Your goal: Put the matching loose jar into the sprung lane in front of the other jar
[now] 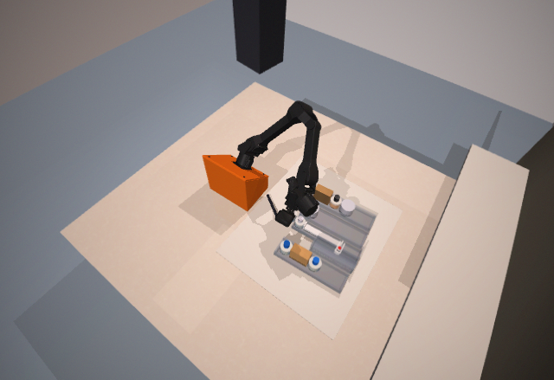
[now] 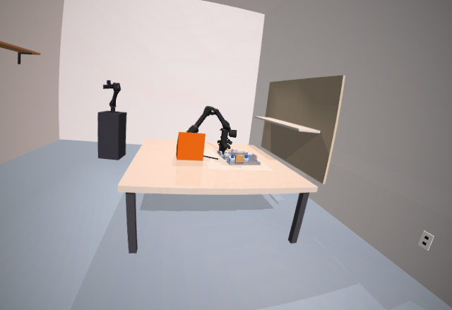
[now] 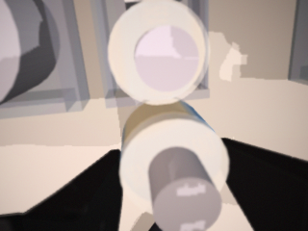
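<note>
My gripper tip is now 10 cm past the black stick, 1 cm to the left of it and 4 cm above it. The rest, counted from my gripper tip: red mark (23 cm ahead, 1 cm to the left, 2 cm above).
</note>
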